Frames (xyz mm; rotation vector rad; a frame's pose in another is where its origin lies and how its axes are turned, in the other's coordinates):
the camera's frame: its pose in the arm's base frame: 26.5 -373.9 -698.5 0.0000 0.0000 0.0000
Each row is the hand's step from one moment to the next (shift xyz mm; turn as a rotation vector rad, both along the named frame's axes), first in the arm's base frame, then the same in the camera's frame.
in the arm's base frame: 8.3 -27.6 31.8 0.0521 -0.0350 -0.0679
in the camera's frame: 8.3 -27.6 31.8 0.0521 -0.0350 -0.0679
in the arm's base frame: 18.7 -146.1 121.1 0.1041 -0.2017 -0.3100
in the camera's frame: 18.7 -146.1 121.1 0.1041 -0.2017 -0.3100
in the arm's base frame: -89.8 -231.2 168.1 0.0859 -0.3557 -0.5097
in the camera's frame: -89.8 -231.2 168.1 0.0859 -0.3557 -0.5097
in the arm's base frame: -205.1 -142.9 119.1 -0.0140 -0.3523 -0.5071
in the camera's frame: -205.1 -142.9 119.1 -0.0140 -0.3523 -0.5071
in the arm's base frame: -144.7 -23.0 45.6 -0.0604 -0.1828 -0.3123
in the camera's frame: -144.7 -23.0 45.6 -0.0604 -0.1828 -0.3123
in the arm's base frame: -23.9 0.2 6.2 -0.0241 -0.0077 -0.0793
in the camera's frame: -23.9 0.2 6.2 -0.0241 -0.0077 -0.0793
